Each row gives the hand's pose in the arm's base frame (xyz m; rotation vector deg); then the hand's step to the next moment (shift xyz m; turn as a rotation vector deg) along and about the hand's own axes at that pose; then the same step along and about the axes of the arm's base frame.
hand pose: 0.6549 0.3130 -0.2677 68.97 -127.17 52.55
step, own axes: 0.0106 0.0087 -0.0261 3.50 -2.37 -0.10
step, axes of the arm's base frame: -0.0110 0.0167 0.0217 0.22 -2.80 3.16
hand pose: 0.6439 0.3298 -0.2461 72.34 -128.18 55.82
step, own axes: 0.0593 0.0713 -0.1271 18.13 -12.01 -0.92
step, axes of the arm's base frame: -0.0918 0.0835 0.0967 0.90 -14.13 16.53
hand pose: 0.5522 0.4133 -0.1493 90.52 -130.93 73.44
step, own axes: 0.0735 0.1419 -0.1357 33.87 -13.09 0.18
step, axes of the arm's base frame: -0.1986 0.0531 0.0413 -5.13 -26.57 24.21
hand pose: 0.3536 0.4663 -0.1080 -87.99 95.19 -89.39
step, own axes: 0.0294 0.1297 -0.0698 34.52 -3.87 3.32
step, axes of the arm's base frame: -0.1243 -0.0230 -0.0811 -6.68 -30.57 15.44
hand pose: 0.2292 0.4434 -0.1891 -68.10 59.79 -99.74
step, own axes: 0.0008 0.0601 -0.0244 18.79 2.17 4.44
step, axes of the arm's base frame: -0.0148 -0.0180 -0.0605 -0.51 -18.75 5.08
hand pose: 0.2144 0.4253 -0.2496 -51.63 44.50 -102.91
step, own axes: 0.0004 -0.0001 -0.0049 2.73 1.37 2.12
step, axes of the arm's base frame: -0.0043 0.0002 -0.0024 1.65 -3.26 0.66
